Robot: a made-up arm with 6 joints. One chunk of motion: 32 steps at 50 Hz.
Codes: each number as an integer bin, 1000 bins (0 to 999) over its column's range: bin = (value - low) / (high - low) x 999, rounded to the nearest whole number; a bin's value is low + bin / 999 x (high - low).
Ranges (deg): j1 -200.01..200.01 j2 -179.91..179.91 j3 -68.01..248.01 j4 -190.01..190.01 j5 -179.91..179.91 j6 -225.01..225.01
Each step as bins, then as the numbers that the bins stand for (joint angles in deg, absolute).
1 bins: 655 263 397 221 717 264
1 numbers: 62.27 -85.18 57.58 -105.94 78.34 -106.09
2 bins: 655 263 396 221 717 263
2 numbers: 62.27 -85.18 57.26 -105.94 78.34 -106.54
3 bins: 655 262 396 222 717 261
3 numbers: 62.27 -85.54 57.26 -105.56 78.34 -107.44
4 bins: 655 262 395 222 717 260
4 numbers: 62.27 -85.54 56.94 -105.56 78.34 -107.89
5 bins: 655 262 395 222 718 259
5 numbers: 62.27 -85.54 56.94 -105.56 78.70 -108.34
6 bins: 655 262 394 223 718 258
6 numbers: 62.27 -85.54 56.63 -105.18 78.70 -108.79
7 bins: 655 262 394 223 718 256
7 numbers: 62.27 -85.54 56.63 -105.18 78.70 -109.69
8 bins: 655 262 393 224 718 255
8 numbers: 62.27 -85.54 56.31 -104.80 78.70 -110.14
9 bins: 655 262 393 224 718 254
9 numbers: 62.27 -85.54 56.31 -104.80 78.70 -110.59
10 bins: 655 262 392 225 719 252
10 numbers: 62.27 -85.54 55.99 -104.42 79.06 -111.49
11 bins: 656 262 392 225 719 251
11 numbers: 62.67 -85.54 55.99 -104.42 79.06 -111.94
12 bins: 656 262 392 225 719 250
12 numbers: 62.67 -85.54 55.99 -104.42 79.06 -112.39
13 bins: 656 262 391 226 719 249
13 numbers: 62.67 -85.54 55.68 -104.04 79.06 -112.84
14 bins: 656 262 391 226 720 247
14 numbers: 62.67 -85.54 55.68 -104.04 79.42 -113.74
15 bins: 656 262 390 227 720 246
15 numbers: 62.67 -85.54 55.36 -103.66 79.42 -114.19
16 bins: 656 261 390 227 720 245
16 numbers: 62.67 -85.90 55.36 -103.66 79.42 -114.64
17 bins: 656 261 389 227 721 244
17 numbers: 62.67 -85.90 55.04 -103.66 79.78 -115.10
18 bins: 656 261 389 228 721 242
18 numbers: 62.67 -85.90 55.04 -103.28 79.78 -116.00
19 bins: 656 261 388 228 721 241
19 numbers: 62.67 -85.90 54.73 -103.28 79.78 -116.45
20 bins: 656 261 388 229 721 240
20 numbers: 62.67 -85.90 54.73 -102.90 79.78 -116.90
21 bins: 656 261 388 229 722 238
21 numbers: 62.67 -85.90 54.73 -102.90 80.14 -117.80
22 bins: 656 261 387 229 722 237
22 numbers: 62.67 -85.90 54.41 -102.90 80.14 -118.25
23 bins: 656 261 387 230 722 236
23 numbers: 62.67 -85.90 54.41 -102.52 80.14 -118.70
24 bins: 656 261 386 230 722 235
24 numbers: 62.67 -85.90 54.10 -102.52 80.14 -119.15
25 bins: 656 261 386 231 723 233
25 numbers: 62.67 -85.90 54.10 -102.14 80.50 -120.05
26 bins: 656 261 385 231 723 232
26 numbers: 62.67 -85.90 53.78 -102.14 80.50 -120.50
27 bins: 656 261 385 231 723 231
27 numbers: 62.67 -85.90 53.78 -102.14 80.50 -120.95
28 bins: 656 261 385 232 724 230
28 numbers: 62.67 -85.90 53.78 -101.76 80.86 -121.40
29 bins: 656 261 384 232 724 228
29 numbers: 62.67 -85.90 53.46 -101.76 80.86 -122.30
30 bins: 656 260 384 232 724 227
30 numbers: 62.67 -86.26 53.46 -101.76 80.86 -122.75
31 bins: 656 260 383 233 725 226
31 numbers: 62.67 -86.26 53.15 -101.38 81.22 -123.20
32 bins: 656 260 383 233 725 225
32 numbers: 62.67 -86.26 53.15 -101.38 81.22 -123.65
